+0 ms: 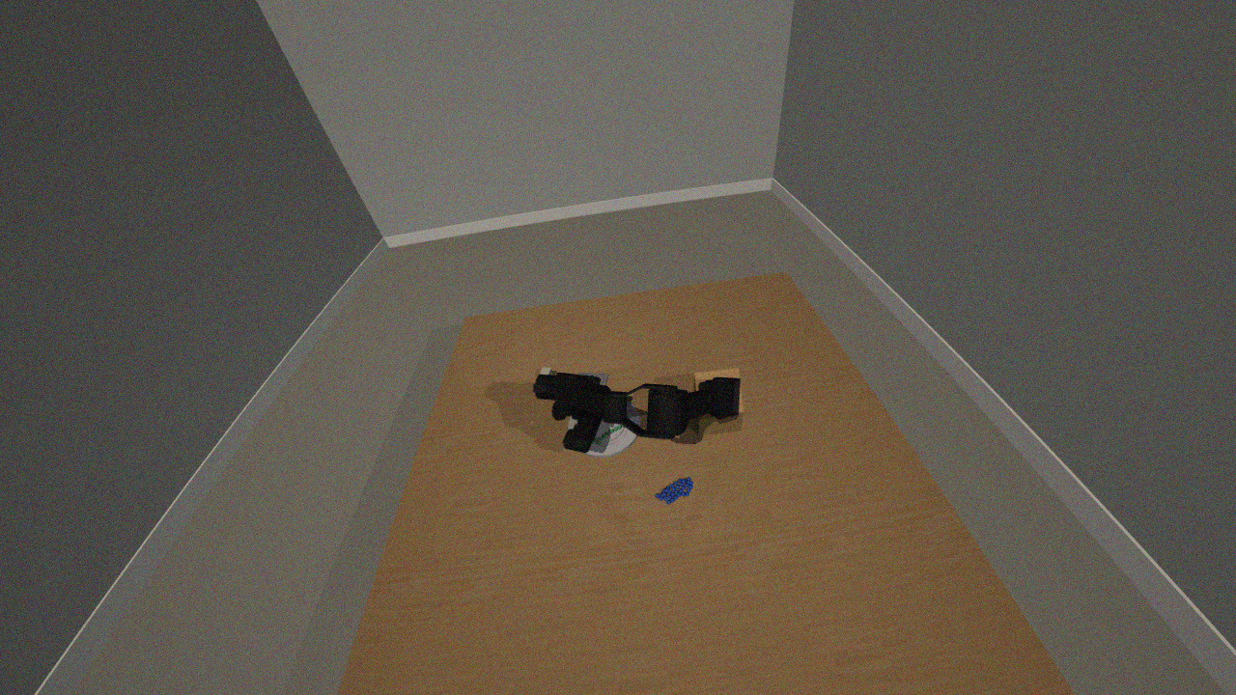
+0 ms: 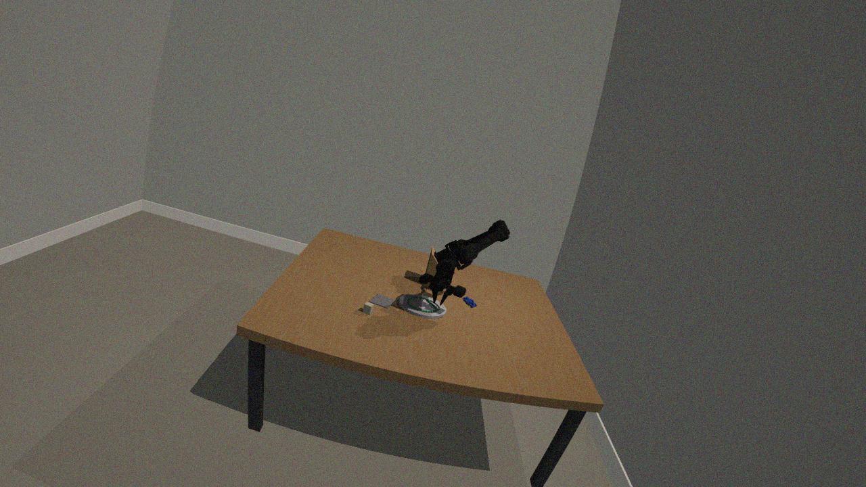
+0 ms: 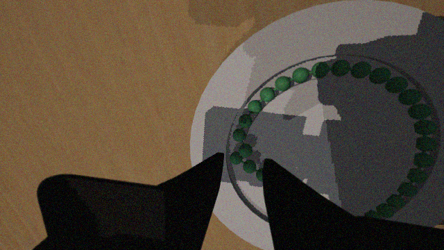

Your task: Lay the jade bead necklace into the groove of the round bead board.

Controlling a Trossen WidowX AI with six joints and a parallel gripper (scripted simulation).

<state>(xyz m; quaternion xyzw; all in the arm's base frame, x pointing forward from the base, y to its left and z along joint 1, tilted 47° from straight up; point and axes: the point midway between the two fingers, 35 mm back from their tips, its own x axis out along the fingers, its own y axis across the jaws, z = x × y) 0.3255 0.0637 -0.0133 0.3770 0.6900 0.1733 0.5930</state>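
Right now my gripper tip is 50 mm to the left of the round bead board, 30 mm above it and 20 mm past it. From my gripper tip the other things lie so: pale block: 260 mm to the right, 160 mm ahead, 20 mm below; then flat grey plate: 220 mm to the right, 40 mm below, 20 mm ahead.
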